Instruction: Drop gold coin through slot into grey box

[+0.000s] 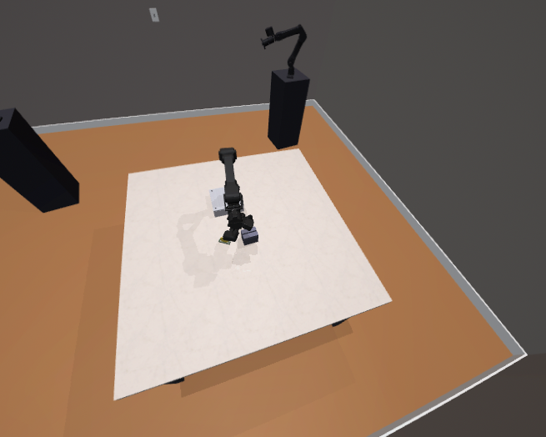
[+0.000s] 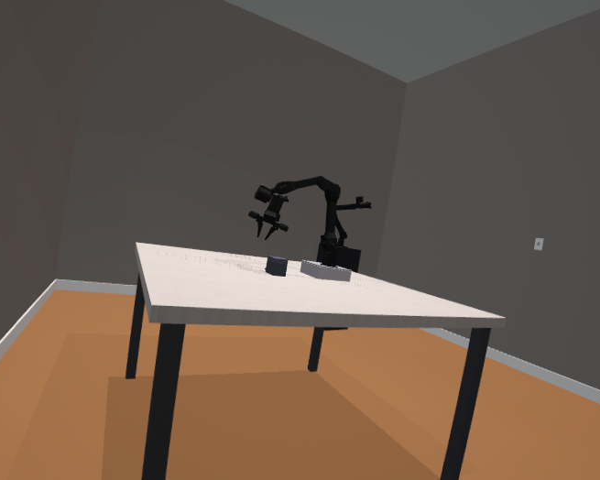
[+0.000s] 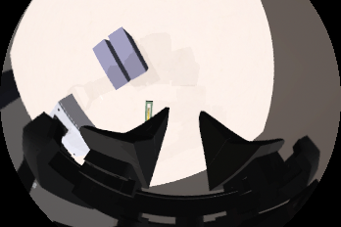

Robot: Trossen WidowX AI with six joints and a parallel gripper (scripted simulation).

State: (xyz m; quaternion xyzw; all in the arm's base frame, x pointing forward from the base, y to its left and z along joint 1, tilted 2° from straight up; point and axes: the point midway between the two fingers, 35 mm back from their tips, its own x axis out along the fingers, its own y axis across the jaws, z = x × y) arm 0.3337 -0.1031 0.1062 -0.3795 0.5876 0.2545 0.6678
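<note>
The gold coin is 120 mm below my gripper tip, 90 mm behind it and 40 mm to the right of it.
</note>
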